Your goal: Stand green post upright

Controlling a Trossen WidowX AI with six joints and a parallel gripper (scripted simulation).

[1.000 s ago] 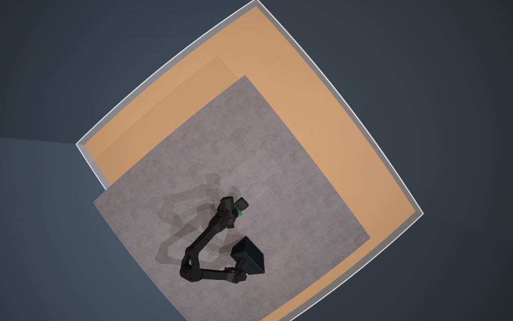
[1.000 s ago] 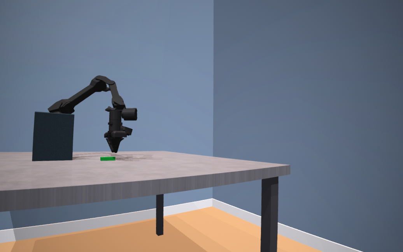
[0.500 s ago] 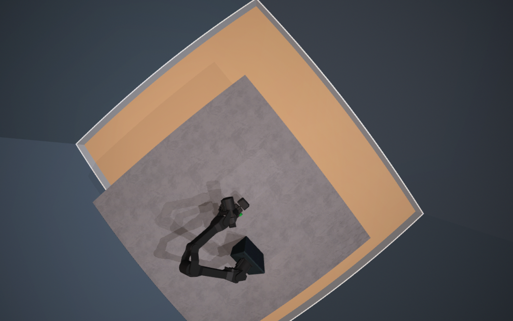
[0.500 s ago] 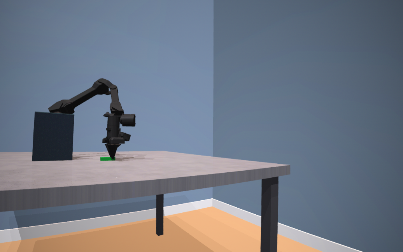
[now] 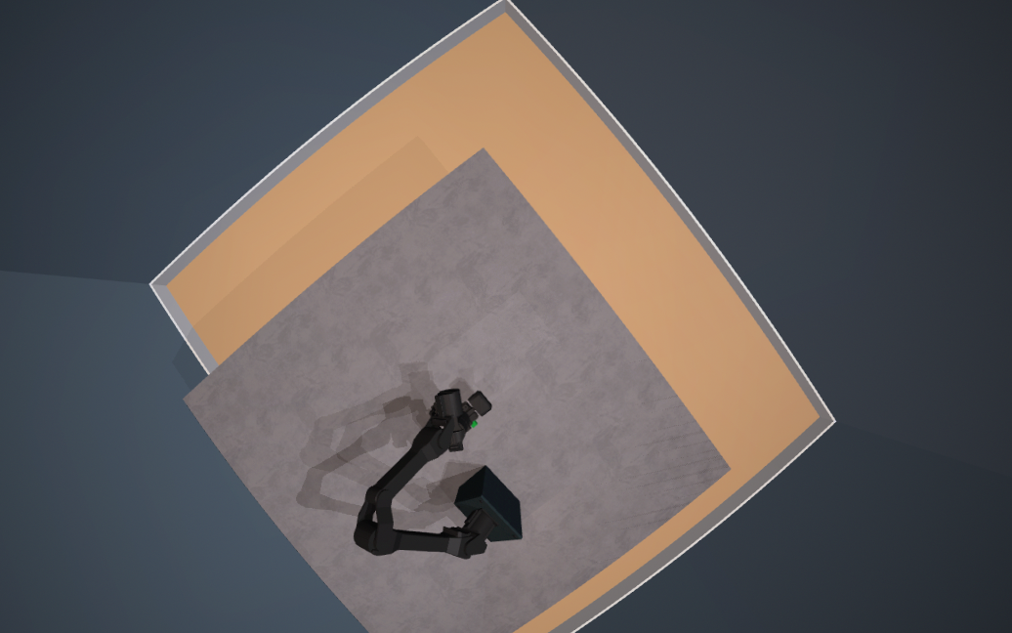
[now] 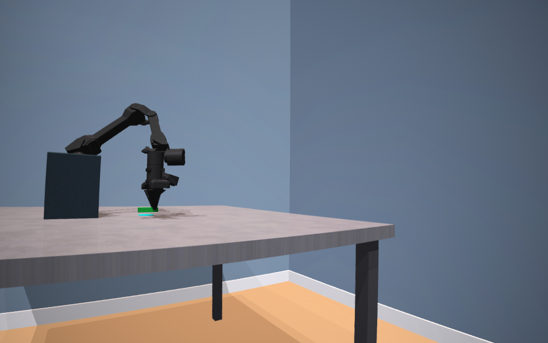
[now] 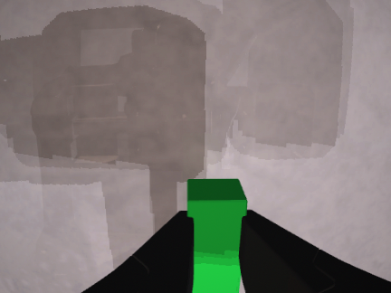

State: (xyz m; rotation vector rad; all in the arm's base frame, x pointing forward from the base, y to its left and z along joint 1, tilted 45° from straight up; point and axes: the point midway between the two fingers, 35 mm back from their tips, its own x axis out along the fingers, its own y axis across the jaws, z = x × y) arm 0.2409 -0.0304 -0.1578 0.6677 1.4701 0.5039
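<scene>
The cyan circle lies 10 mm ahead of my gripper tip, 140 mm to the left of it and 30 mm below it. The rest, counted from my gripper tip: green post: 20 mm behind.
</scene>
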